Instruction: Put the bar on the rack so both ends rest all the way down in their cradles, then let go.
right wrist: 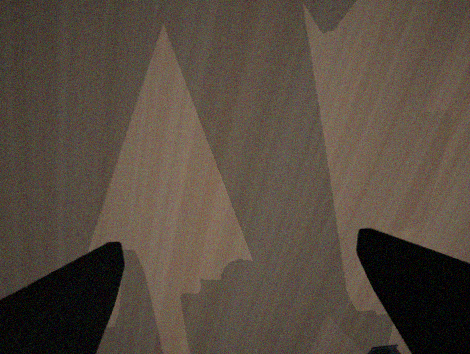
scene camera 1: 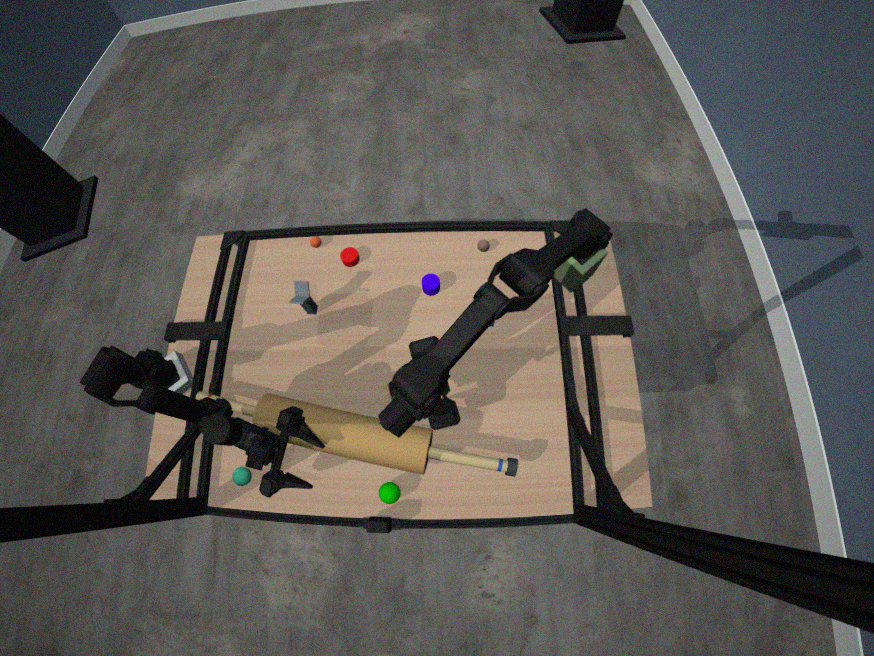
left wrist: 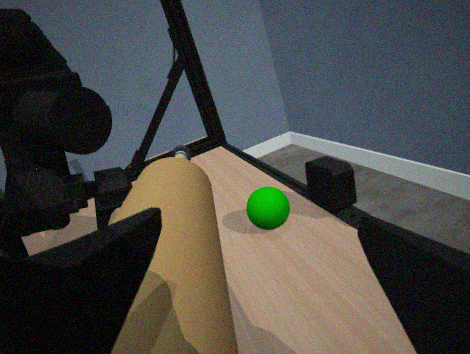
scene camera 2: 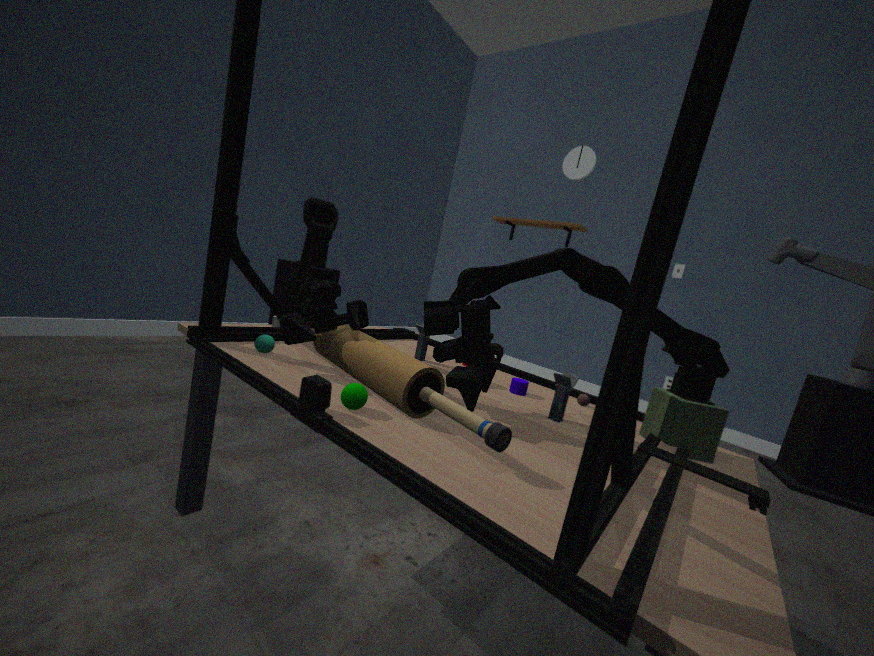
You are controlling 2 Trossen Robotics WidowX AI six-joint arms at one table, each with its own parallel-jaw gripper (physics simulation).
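Frame: origin at the left arm's base, x back, y right, z up, level; centimetres.
Seen in the pictures: left gripper, fingertip midpoint: (scene camera 1: pixel 318 467) (left wrist: pixel 261 221) (scene camera 2: pixel 337 332); right gripper, fingertip midpoint: (right wrist: pixel 242 246) (scene camera 2: pixel 478 401); left arm's base, link origin: (scene camera 1: pixel 166 376); right arm's base, link origin: (scene camera 1: pixel 580 248) (scene camera 2: pixel 689 397).
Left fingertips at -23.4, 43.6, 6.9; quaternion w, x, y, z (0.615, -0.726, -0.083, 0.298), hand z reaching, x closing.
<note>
Pixels of each thing's top centre, then the offset from my left fingertips to it, as dx, dy, dz. "pt": a spot on its surface instead.
- bar, surface spot: (scene camera 2: pixel 455 411) (scene camera 1: pixel 471 465) pt -24.7, +18.4, -4.9
- wide tan tube, surface spot: (left wrist: pixel 190 225) pt -7.0, +1.7, -2.3
- left cradle, top centre: (scene camera 1: pixel 298 291) (scene camera 2: pixel 426 325) -17.6, -35.5, +0.3
- right cradle, top centre: (scene camera 2: pixel 567 374) -50.0, -5.0, +0.3
- green ball, top centre: (left wrist: pixel 262 189) (scene camera 2: pixel 356 383) (scene camera 1: pixel 388 493) -7.5, +12.2, -5.7
- teal ball, top centre: (scene camera 1: pixel 237 476) (scene camera 2: pixel 266 334) +18.4, -10.6, -6.0
- red cylinder, top centre: (scene camera 1: pixel 349 254) -33.5, -41.3, -7.9
- blue cylinder, top centre: (scene camera 1: pixel 430 281) (scene camera 2: pixel 520 380) -44.8, -21.0, -7.0
The bar (scene camera 1: pixel 469 459) (scene camera 2: pixel 455 411) (left wrist: pixel 181 154) is a thin pale rod with a blue band and a dark end cap. It lies low over the table through a wide tan tube (scene camera 1: pixel 367 441) (scene camera 2: pixel 381 367) (left wrist: pixel 190 225). The rack's two grey cradles stand apart behind it: the left cradle (scene camera 1: pixel 303 297) (scene camera 2: pixel 421 342) and the right cradle (scene camera 2: pixel 559 398), which my right arm hides in scene camera 1. Neither holds the bar. My left gripper (scene camera 1: pixel 316 466) (left wrist: pixel 261 221) is open and empty beside the tube's left part. My right gripper (scene camera 1: pixel 432 381) (right wrist: pixel 242 246) is open and empty, pointing down behind the tube.
A green ball (scene camera 1: pixel 389 492) (scene camera 2: pixel 354 396) (left wrist: pixel 268 208) and a teal ball (scene camera 1: pixel 241 475) (scene camera 2: pixel 264 343) lie near the front edge. A red cylinder (scene camera 1: pixel 349 257), a blue cylinder (scene camera 1: pixel 430 284) and two small balls lie farther back. Black frame rails (scene camera 1: pixel 395 522) border the table.
</note>
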